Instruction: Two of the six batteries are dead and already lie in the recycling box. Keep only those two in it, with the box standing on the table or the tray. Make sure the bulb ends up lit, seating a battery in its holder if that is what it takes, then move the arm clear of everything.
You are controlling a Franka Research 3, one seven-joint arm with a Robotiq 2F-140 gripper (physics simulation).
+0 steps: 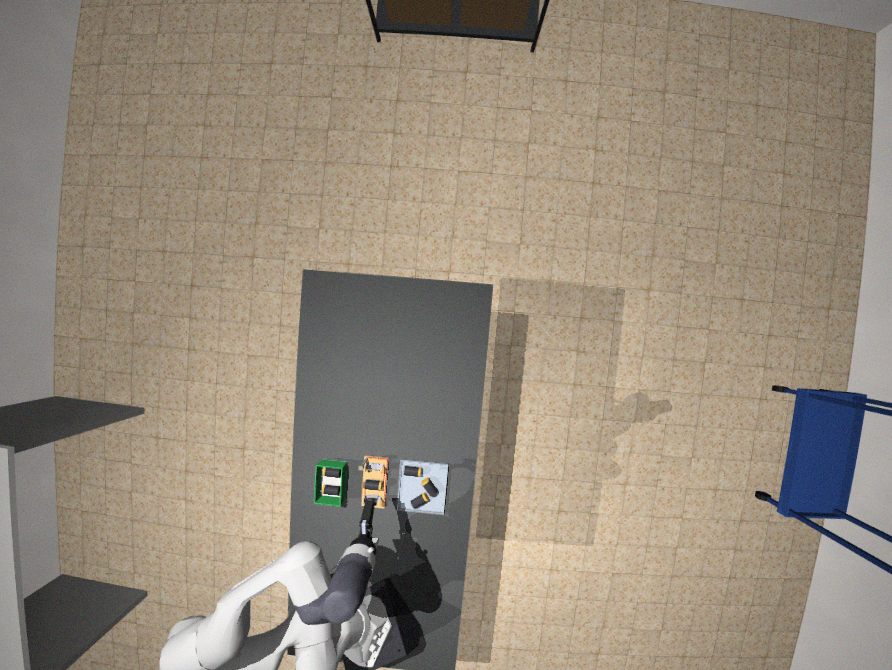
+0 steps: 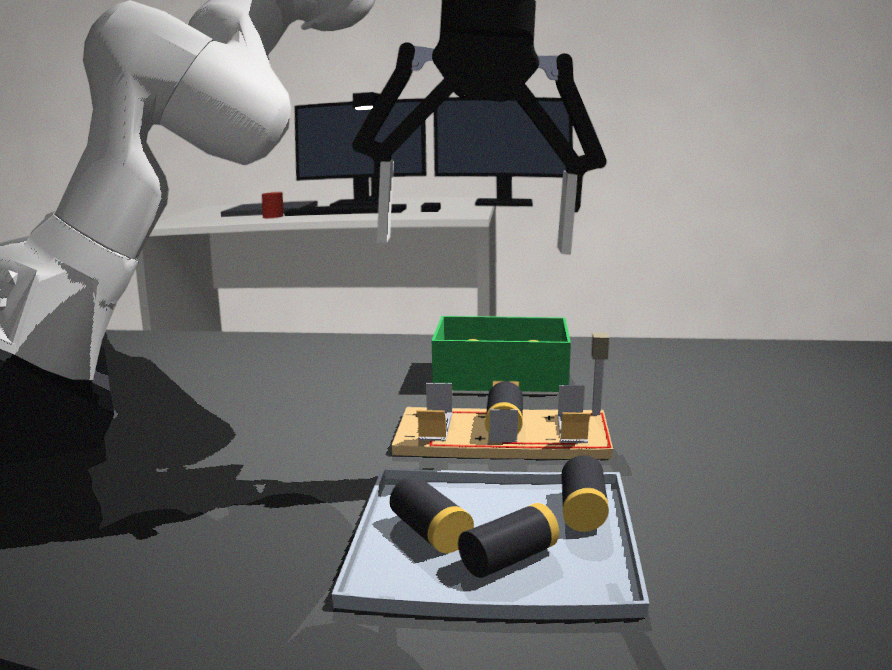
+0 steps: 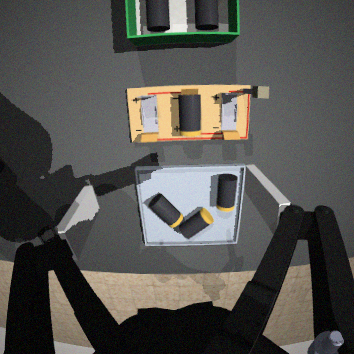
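Observation:
The green box (image 1: 317, 484) (image 2: 501, 365) (image 3: 182, 38) stands on the table with two dark batteries (image 1: 331, 489) (image 3: 206, 14) inside. The wooden holder (image 2: 530, 421) (image 3: 167, 115) has three bays. A battery (image 1: 373, 485) (image 2: 504, 396) (image 3: 190, 112) lies in the middle bay, its gold end toward the tray, by the plus mark; both outer bays are empty. A dull tan block on a post (image 2: 599, 346) (image 3: 262, 92) at one end shows no glow; whether it is the bulb is unclear. Three batteries (image 2: 508, 540) (image 3: 226, 190) lie in the tray (image 2: 490, 610) (image 3: 190, 177). My gripper (image 2: 475, 246) (image 3: 169, 188) is open and empty, high above the table.
The box, holder and tray stand in a row on the dark table (image 1: 392, 360), with gaps between them. The arm (image 1: 302, 569) (image 2: 223, 100) reaches in from the table's near end. A desk (image 2: 346, 256) with two monitors and a red cup (image 2: 271, 204) stands beyond the table.

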